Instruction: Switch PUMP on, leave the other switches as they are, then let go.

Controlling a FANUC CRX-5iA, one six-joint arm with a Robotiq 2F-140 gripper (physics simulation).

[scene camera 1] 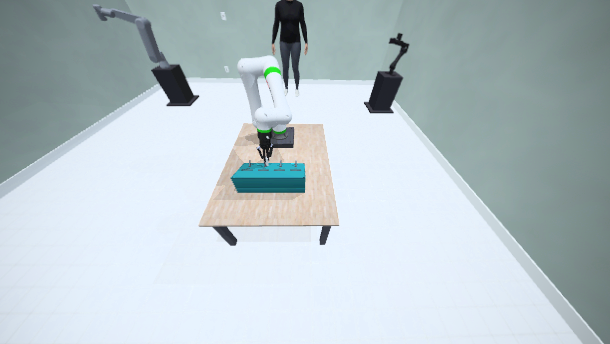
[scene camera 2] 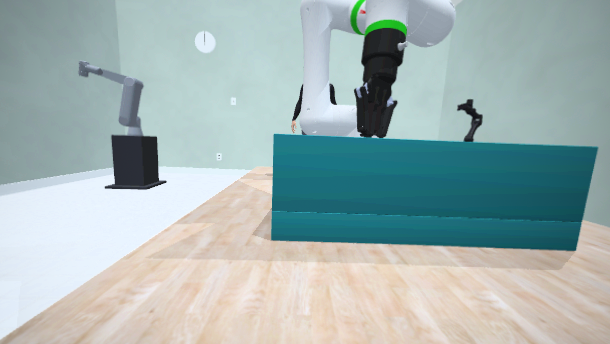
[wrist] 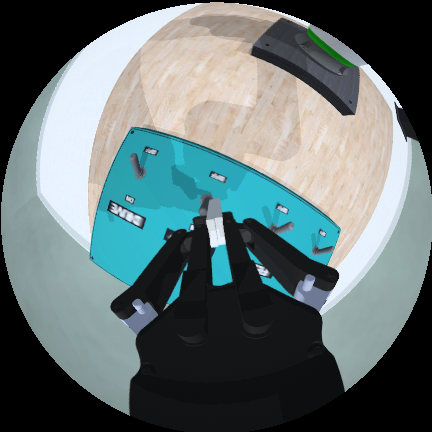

A teal switch box (scene camera 2: 340,189) is 0.38 m from the lens.
